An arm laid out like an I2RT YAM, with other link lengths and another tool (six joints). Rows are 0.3 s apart.
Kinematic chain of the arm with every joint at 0, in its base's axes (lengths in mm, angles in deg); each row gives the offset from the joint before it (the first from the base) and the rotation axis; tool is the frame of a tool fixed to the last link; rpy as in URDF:
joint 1: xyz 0 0 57.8 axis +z
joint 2: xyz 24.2 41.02 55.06 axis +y
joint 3: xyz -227.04 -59.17 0 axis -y
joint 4: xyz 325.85 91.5 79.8 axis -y
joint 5: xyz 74 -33.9 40.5 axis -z
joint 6: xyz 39.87 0 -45.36 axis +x
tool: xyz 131 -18 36 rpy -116.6 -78.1 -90
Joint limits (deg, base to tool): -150..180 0..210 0..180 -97..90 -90..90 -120..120
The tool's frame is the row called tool.
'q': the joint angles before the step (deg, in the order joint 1, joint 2, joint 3, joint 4, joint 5, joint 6). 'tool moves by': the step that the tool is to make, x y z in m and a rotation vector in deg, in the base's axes. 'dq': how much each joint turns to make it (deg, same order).
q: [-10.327 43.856 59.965 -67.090 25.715 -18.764]
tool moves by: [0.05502 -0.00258 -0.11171 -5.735 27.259 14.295]
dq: [-0.001 20.699 0.153 3.410 1.836 -19.607]
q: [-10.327 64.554 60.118 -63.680 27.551 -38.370]
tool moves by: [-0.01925 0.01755 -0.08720 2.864 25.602 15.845]
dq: [-0.284 11.934 0.109 -5.968 -1.836 -17.900]
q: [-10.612 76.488 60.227 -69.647 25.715 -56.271]
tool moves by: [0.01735 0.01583 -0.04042 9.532 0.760 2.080]
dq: [-1.638 6.207 -0.001 4.787 -9.399 -3.387]
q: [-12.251 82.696 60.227 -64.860 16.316 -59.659]
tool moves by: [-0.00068 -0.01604 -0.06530 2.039 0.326 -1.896]
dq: [-3.496 5.443 -6.163 11.213 -1.967 -1.572]
